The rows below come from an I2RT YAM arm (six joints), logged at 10 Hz.
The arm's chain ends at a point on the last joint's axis. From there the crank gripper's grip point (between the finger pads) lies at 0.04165 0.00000 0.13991 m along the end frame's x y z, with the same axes.
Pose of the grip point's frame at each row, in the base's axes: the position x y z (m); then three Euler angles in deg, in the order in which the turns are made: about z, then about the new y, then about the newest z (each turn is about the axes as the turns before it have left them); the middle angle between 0 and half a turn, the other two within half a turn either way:
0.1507, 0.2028, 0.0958, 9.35, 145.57, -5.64
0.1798, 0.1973, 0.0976, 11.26, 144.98, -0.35
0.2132, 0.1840, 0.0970, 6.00, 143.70, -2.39
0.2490, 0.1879, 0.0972, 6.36, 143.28, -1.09
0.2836, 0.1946, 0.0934, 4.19, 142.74, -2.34
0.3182, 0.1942, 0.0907, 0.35, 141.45, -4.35
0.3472, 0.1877, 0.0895, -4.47, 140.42, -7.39
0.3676, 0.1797, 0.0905, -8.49, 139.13, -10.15
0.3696, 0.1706, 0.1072, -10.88, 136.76, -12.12
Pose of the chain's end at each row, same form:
0.1057, 0.1995, 0.2346, 9.35, 145.57, -5.64
0.1345, 0.1885, 0.2361, 11.26, 144.98, -0.35
0.1640, 0.1806, 0.2344, 6.00, 143.70, -2.39
0.1989, 0.1831, 0.2342, 6.36, 143.28, -1.09
0.2320, 0.1925, 0.2299, 4.19, 142.74, -2.34
0.2635, 0.1970, 0.2260, 0.35, 141.45, -4.35
0.2905, 0.1975, 0.2237, -4.47, 140.42, -7.39
0.3088, 0.1959, 0.2231, -8.49, 139.13, -10.15
0.3063, 0.1917, 0.2370, -10.88, 136.76, -12.12

